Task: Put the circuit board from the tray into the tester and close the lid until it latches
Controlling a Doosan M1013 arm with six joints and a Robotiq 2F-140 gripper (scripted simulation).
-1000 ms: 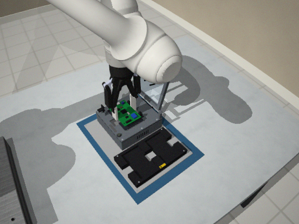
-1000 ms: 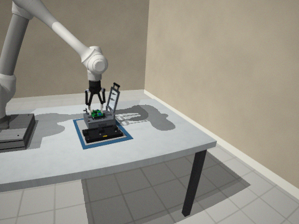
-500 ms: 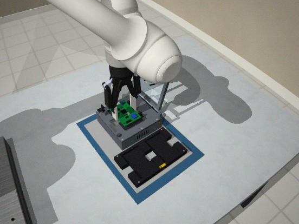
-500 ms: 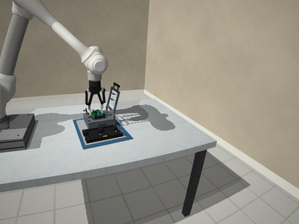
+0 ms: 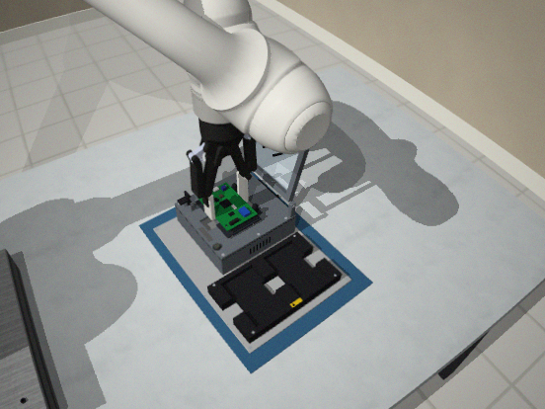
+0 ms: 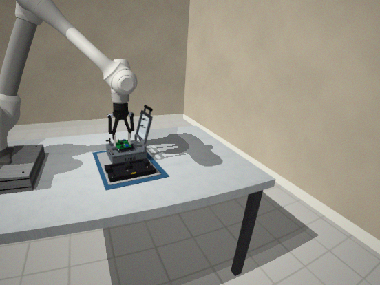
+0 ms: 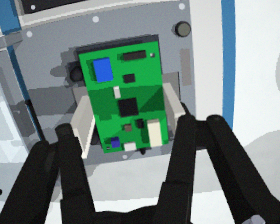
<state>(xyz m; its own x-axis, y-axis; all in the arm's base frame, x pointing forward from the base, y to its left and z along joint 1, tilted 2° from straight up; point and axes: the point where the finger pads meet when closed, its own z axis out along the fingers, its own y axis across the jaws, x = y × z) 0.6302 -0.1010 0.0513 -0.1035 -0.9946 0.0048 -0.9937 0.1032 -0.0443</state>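
My gripper is now 2 cm above the green circuit board. The rest, counted from my hand: latch hook 5 cm behind, 6 cm to the left, 2 cm below; tester lid 12 cm ahead, 1 cm to the right, 8 cm above.
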